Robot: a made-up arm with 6 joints. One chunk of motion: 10 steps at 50 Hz.
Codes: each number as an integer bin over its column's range. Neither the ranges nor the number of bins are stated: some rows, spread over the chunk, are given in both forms.
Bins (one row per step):
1: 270 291 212 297 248 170
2: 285 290 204 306 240 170
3: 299 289 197 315 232 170
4: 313 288 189 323 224 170
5: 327 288 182 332 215 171
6: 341 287 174 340 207 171
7: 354 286 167 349 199 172
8: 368 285 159 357 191 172
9: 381 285 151 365 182 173
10: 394 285 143 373 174 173
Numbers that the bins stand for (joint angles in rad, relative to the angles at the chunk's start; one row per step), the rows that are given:
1: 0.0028 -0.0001 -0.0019 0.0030 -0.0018 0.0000
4: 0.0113 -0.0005 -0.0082 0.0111 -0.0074 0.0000
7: 0.0193 -0.0008 -0.0142 0.0193 -0.0133 0.0002
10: 0.0271 -0.0010 -0.0208 0.0268 -0.0191 0.0003
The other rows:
2: 0.0058 -0.0003 -0.0041 0.0058 -0.0036 0.0000
3: 0.0085 -0.0004 -0.0060 0.0086 -0.0055 0.0000
5: 0.0140 -0.0005 -0.0101 0.0140 -0.0095 0.0001
6: 0.0167 -0.0007 -0.0123 0.0165 -0.0114 0.0001
8: 0.0220 -0.0010 -0.0164 0.0218 -0.0151 0.0002
9: 0.0246 -0.0010 -0.0186 0.0243 -0.0173 0.0003

